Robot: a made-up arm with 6 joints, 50 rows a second.
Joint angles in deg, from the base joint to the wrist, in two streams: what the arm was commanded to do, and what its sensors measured. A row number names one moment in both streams.
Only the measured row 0 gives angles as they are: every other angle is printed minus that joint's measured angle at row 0.
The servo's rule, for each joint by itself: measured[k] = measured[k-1] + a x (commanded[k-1-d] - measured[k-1]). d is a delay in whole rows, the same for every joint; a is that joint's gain. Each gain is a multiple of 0.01, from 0.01 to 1. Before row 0 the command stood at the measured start. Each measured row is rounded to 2 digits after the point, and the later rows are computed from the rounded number. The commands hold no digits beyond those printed.
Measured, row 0: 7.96, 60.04, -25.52, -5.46, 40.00, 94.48
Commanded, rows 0 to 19: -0.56, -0.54, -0.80, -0.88, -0.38, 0.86; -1.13, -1.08, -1.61, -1.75, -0.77, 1.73; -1.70, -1.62, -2.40, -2.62, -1.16, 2.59; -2.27, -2.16, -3.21, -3.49, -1.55, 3.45; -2.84, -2.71, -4.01, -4.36, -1.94, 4.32; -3.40, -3.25, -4.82, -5.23, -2.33, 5.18; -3.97, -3.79, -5.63, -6.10, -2.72, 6.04; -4.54, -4.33, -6.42, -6.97, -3.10, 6.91; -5.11, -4.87, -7.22, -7.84, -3.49, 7.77; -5.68, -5.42, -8.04, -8.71, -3.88, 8.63; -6.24, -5.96, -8.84, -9.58, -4.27, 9.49; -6.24, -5.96, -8.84, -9.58, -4.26, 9.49; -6.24, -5.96, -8.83, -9.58, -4.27, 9.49; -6.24, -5.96, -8.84, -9.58, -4.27, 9.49; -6.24, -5.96, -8.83, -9.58, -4.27, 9.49; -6.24, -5.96, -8.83, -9.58, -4.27, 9.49; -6.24, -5.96, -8.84, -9.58, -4.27, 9.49; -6.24, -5.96, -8.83, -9.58, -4.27, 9.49; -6.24, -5.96, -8.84, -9.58, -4.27, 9.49; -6.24, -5.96, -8.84, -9.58, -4.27, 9.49
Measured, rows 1 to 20: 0.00, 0.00, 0.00, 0.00, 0.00, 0.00; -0.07, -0.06, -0.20, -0.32, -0.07, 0.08; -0.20, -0.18, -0.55, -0.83, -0.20, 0.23; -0.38, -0.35, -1.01, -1.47, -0.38, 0.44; -0.61, -0.57, -1.56, -2.20, -0.60, 0.71; -0.88, -0.83, -2.17, -2.98, -0.85, 1.03; -1.18, -1.12, -2.83, -3.79, -1.13, 1.40; -1.51, -1.44, -3.53, -4.62, -1.43, 1.82; -1.87, -1.79, -4.25, -5.47, -1.75, 2.28; -2.26, -2.16, -4.99, -6.32, -2.08, 2.77; -2.67, -2.55, -5.75, -7.18, -2.42, 3.30; -3.10, -2.96, -6.52, -8.04, -2.77, 3.86; -3.48, -3.32, -7.10, -8.59, -3.05, 4.37; -3.81, -3.64, -7.53, -8.95, -3.28, 4.83; -4.10, -3.92, -7.86, -9.18, -3.47, 5.25; -4.36, -4.16, -8.10, -9.32, -3.62, 5.63; -4.59, -4.38, -8.28, -9.41, -3.74, 5.98; -4.79, -4.57, -8.42, -9.47, -3.84, 6.30; -4.96, -4.74, -8.52, -9.51, -3.92, 6.59; -5.11, -4.89, -8.60, -9.54, -3.99, 6.85
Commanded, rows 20 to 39: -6.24, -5.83, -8.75, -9.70, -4.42, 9.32; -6.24, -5.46, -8.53, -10.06, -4.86, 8.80; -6.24, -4.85, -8.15, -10.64, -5.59, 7.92; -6.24, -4.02, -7.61, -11.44, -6.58, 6.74; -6.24, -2.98, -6.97, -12.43, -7.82, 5.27; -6.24, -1.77, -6.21, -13.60, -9.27, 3.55; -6.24, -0.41, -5.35, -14.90, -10.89, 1.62; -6.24, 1.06, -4.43, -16.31, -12.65, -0.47; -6.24, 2.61, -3.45, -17.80, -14.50, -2.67; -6.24, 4.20, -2.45, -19.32, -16.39, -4.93; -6.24, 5.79, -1.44, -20.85, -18.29, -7.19; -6.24, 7.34, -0.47, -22.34, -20.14, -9.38; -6.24, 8.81, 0.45, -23.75, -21.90, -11.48; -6.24, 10.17, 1.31, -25.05, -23.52, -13.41; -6.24, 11.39, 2.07, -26.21, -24.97, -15.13; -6.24, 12.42, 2.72, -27.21, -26.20, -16.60; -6.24, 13.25, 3.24, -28.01, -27.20, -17.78; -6.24, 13.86, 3.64, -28.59, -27.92, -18.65; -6.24, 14.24, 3.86, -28.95, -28.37, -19.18; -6.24, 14.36, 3.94, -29.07, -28.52, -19.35
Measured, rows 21 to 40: -5.25, -5.02, -8.66, -9.55, -4.04, 7.09; -5.37, -5.12, -8.68, -9.60, -4.11, 7.29; -5.47, -5.16, -8.64, -9.77, -4.25, 7.43; -5.56, -5.12, -8.52, -10.08, -4.50, 7.47; -5.64, -4.99, -8.29, -10.57, -4.90, 7.40; -5.71, -4.75, -7.96, -11.24, -5.45, 7.21; -5.77, -4.39, -7.52, -12.09, -6.18, 6.88; -5.83, -3.91, -6.98, -13.10, -7.07, 6.41; -5.88, -3.31, -6.34, -14.26, -8.13, 5.79; -5.92, -2.60, -5.62, -15.53, -9.34, 5.03; -5.96, -1.78, -4.83, -16.89, -10.68, 4.13; -5.99, -0.87, -3.98, -18.32, -12.13, 3.11; -6.02, 0.12, -3.10, -19.77, -13.65, 1.99; -6.05, 1.16, -2.21, -21.20, -15.22, 0.78; -6.07, 2.24, -1.33, -22.59, -16.80, -0.50; -6.09, 3.34, -0.48, -23.89, -18.35, -1.82; -6.11, 4.43, 0.32, -25.09, -19.84, -3.15; -6.13, 5.49, 1.05, -26.14, -21.24, -4.47; -6.14, 6.49, 1.70, -27.02, -22.51, -5.75; -6.15, 7.42, 2.24, -27.71, -23.62, -6.96
